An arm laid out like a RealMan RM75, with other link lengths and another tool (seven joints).
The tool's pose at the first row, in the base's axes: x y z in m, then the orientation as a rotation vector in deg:
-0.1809, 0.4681, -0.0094, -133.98, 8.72, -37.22
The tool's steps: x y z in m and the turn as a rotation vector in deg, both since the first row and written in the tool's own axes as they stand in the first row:
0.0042, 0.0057, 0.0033, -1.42, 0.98, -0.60
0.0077, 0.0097, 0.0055, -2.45, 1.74, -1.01
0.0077, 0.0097, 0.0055, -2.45, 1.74, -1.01
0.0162, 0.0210, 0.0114, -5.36, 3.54, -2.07
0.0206, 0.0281, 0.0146, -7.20, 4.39, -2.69
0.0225, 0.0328, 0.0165, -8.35, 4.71, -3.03
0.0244, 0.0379, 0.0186, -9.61, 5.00, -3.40
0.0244, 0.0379, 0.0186, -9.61, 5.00, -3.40
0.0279, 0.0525, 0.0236, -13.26, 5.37, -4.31
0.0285, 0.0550, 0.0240, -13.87, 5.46, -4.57
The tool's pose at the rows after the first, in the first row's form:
-0.1752, 0.4646, -0.0135, -135.18, 8.98, -38.77
-0.1708, 0.4619, -0.0161, -136.02, 9.22, -39.94
-0.1708, 0.4619, -0.0161, -136.02, 9.22, -39.94
-0.1598, 0.4546, -0.0237, -138.46, 9.85, -42.84
-0.1539, 0.4499, -0.0286, -140.07, 10.19, -44.31
-0.1510, 0.4470, -0.0321, -141.13, 10.36, -44.97
-0.1480, 0.4439, -0.0360, -142.32, 10.52, -45.61
-0.1480, 0.4439, -0.0360, -142.32, 10.52, -45.61
-0.1415, 0.4349, -0.0473, -145.87, 10.97, -46.82
-0.1406, 0.4331, -0.0490, -146.48, 10.92, -47.11

